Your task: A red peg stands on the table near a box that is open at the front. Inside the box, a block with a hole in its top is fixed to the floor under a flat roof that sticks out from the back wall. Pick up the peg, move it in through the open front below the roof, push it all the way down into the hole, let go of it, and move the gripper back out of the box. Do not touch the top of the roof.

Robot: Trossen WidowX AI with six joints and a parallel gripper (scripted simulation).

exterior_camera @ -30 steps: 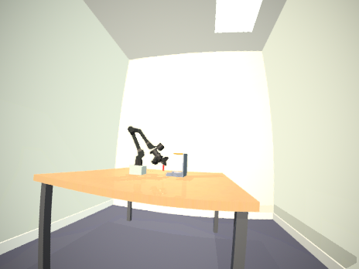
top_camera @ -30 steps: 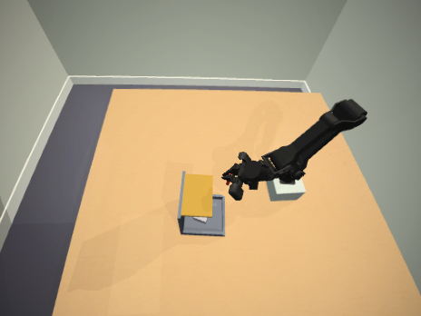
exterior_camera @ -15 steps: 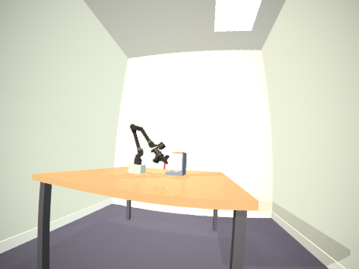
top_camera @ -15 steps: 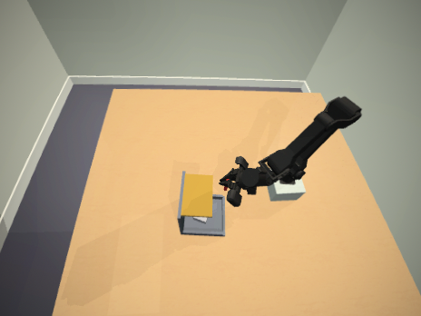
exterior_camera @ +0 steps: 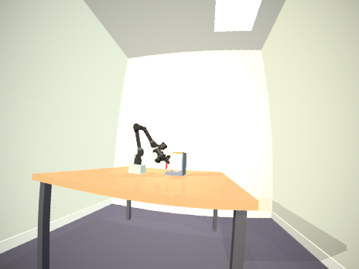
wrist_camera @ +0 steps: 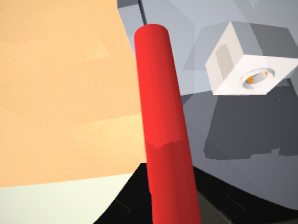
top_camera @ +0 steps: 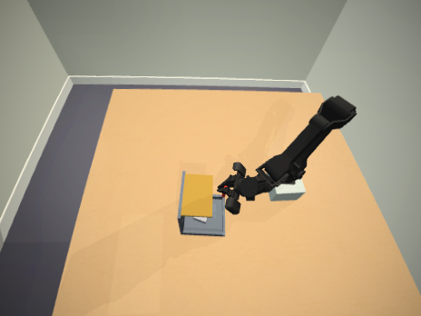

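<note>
Right now my gripper tip is 12 cm short of the grey back wall, 8 cm to the right of it and 1 cm below it. Also, from my gripper tip: red peg: 3 cm behind, 1 cm below; then roof: 11 cm above, 7 cm to the left, 7 cm ahead.
</note>
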